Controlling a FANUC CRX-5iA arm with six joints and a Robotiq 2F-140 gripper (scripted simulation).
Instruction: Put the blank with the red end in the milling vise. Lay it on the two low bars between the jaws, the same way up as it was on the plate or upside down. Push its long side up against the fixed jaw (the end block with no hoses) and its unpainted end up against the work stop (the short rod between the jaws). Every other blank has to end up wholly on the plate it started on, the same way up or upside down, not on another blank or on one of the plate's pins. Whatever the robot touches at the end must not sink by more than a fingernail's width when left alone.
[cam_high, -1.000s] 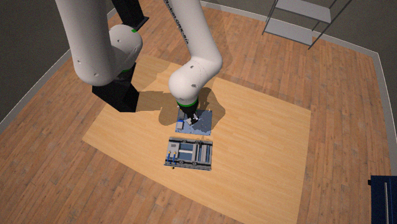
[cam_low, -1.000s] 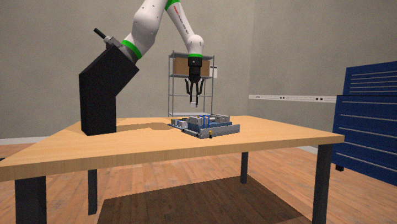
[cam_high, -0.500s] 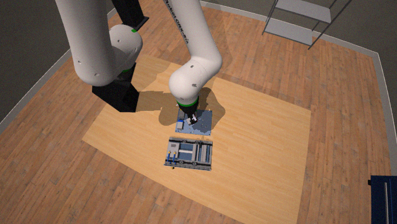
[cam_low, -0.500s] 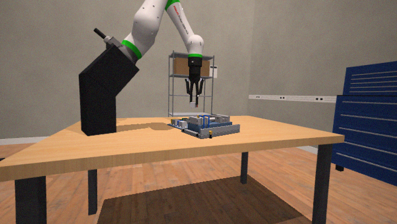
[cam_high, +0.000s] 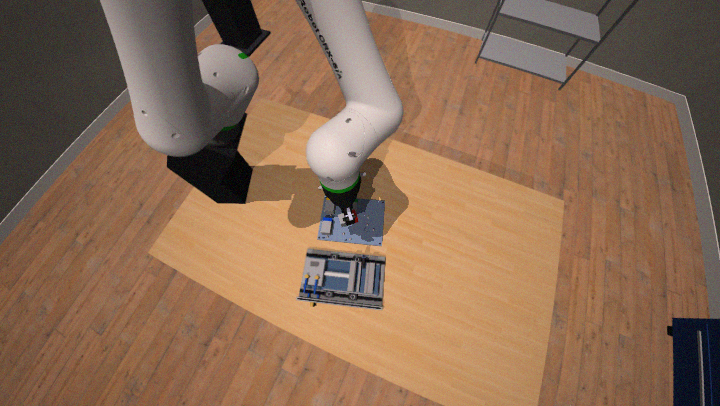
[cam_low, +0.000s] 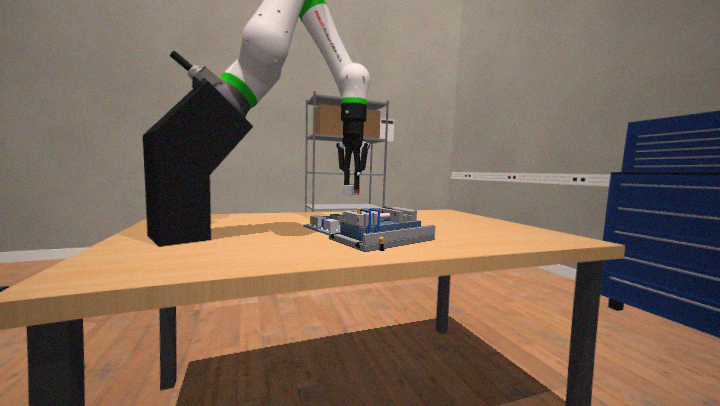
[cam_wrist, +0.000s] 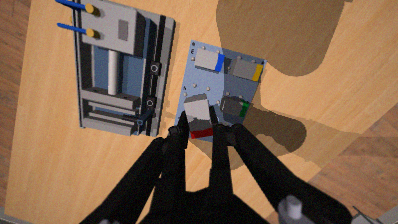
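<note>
Right now the red-ended blank is 30 mm below my hand. Round my hand: work stop rod (110 mm to the right, 100 mm below, 100 mm ahead); then blue-ended blank (160 mm below, 90 mm behind, 20 mm to the right); then green-ended blank (160 mm below, 90 mm to the left, 30 mm behind).
</note>
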